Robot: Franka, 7 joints.
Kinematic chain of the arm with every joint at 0, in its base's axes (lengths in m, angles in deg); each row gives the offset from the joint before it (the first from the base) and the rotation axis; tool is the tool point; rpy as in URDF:
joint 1: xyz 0 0 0.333 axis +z
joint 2: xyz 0 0 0 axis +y
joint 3: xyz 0 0 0.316 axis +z
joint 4: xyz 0.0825 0 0 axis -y
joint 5: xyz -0.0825 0 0.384 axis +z
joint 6: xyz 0 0 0 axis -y
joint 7: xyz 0.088 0 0 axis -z
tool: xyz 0 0 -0.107 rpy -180 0 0
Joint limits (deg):
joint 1: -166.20..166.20
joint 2: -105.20..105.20
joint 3: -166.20..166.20
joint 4: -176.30..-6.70
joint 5: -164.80..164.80
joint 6: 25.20..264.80
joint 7: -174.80..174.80
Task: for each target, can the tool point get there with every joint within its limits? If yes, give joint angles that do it. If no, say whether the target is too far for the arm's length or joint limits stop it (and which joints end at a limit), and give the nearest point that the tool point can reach.
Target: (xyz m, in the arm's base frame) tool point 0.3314 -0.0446 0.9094
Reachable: yes | joints 79.07 -48.50 -49.32 -96.01 -81.86 201.02 39.25
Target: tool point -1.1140 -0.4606 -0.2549
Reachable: no: too far | nearest point -0.7126 -0.2946 -0.0431 | short by 0.483 m
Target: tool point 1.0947 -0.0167 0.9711
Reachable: no: too far | nearest point 0.7411 -0.0113 0.7650 | short by 0.409 m
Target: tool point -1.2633 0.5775 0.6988
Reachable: no: too far | nearest point -0.7545 0.3449 0.5515 | short by 0.579 m
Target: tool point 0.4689 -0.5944 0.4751
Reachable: yes | joints -68.17 52.98 38.67 -68.54 14.90 219.40 61.08
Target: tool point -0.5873 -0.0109 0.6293
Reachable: yes | joints 117.40 6.71 57.19 -95.28 -106.98 187.50 -63.28
